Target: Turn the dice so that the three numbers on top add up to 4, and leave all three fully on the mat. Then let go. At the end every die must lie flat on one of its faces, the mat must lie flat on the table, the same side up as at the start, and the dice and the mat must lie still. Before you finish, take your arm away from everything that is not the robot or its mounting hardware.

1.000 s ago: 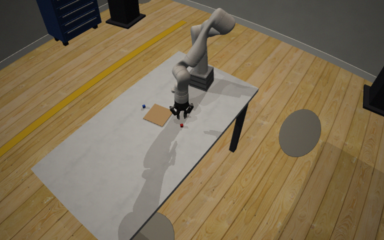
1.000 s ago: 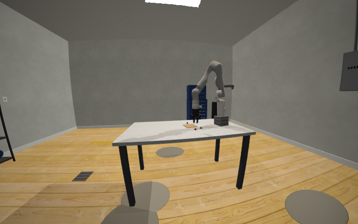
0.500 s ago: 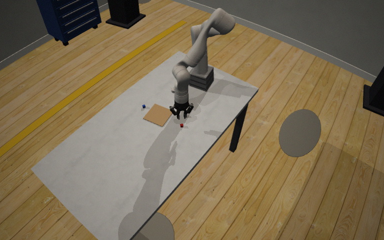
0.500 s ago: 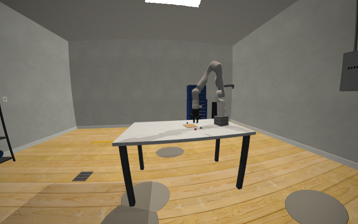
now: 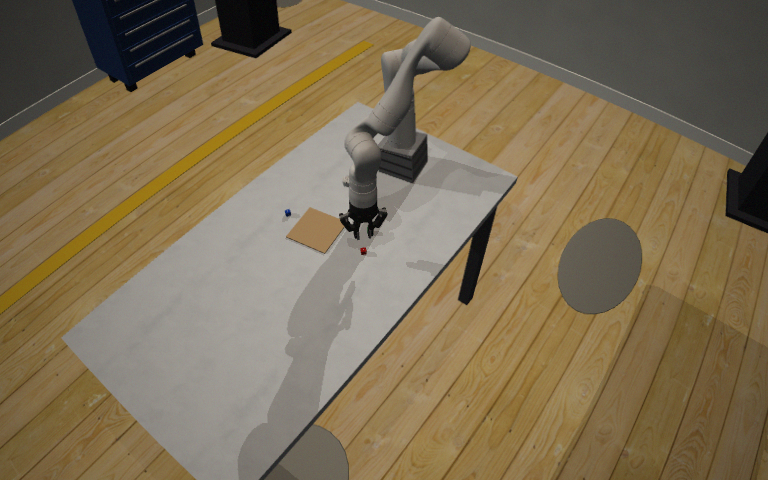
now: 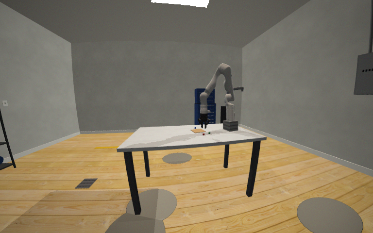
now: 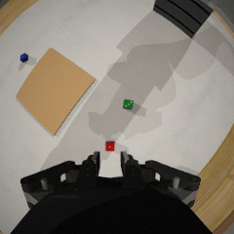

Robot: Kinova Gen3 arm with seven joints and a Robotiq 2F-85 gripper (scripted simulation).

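The red die lies 80 mm below my hand. From my hand the other things lie so: blue die 290 mm to the right, 80 mm below, 20 mm behind; then tan mat 170 mm to the right, 90 mm below, 10 mm behind; then green die 80 mm below, 80 mm behind, 20 mm to the right.
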